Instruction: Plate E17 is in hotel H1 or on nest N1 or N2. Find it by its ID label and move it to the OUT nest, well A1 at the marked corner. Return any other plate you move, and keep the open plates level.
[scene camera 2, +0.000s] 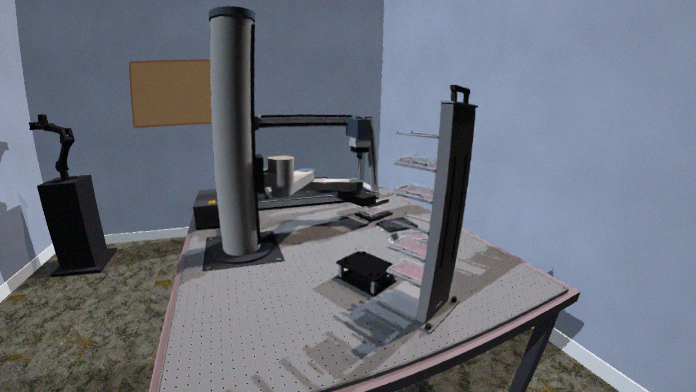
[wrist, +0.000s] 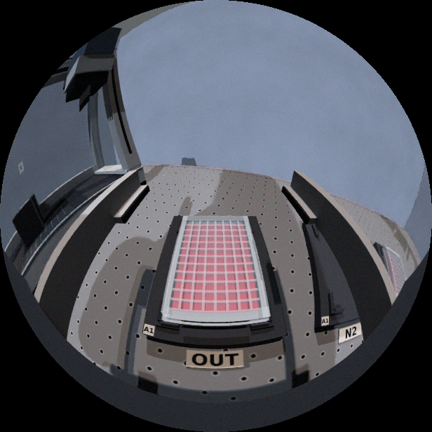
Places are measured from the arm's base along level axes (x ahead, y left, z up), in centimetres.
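Pixels of known places: gripper, fingertip midpoint: (scene camera 2: 378, 197); arm's base at its link origin: (scene camera 2: 242, 251).
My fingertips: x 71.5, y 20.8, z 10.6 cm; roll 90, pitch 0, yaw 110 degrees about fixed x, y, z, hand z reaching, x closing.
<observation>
Ahead of a thing's pixels: the offset from my fingertips to its top centre. Level surfaces: height alone.
A clear plate with pink wells @(dx -2.3, dy -0.8, dz -6.7 cm) (scene camera 2: 374, 211) (wrist: 216, 270) sits level on the OUT nest (wrist: 172, 334), whose A1 tag is at the near left corner in the wrist view. No ID label is readable on this plate. My gripper (scene camera 2: 381, 201) (wrist: 215, 176) is open and empty, above the plate, with its fingers apart on either side. The dark N2 nest @(dx +1.4, dy -18.3, dz -7.5 cm) (scene camera 2: 397, 224) (wrist: 335, 290) holds no plate. Hotel H1 (scene camera 2: 445, 200) stands to the right in the scene view, with several pink plates on its shelves; their labels are not readable.
A low black stand (scene camera 2: 364, 265) is on the perforated table @(dz -9.3 cm) (scene camera 2: 260, 325) beside the hotel. The thick grey column (scene camera 2: 232, 135) stands at the left. Another pink plate (wrist: 395, 262) shows at the right of the wrist view. An overhead rail (scene camera 2: 305, 120) runs behind the arm.
</observation>
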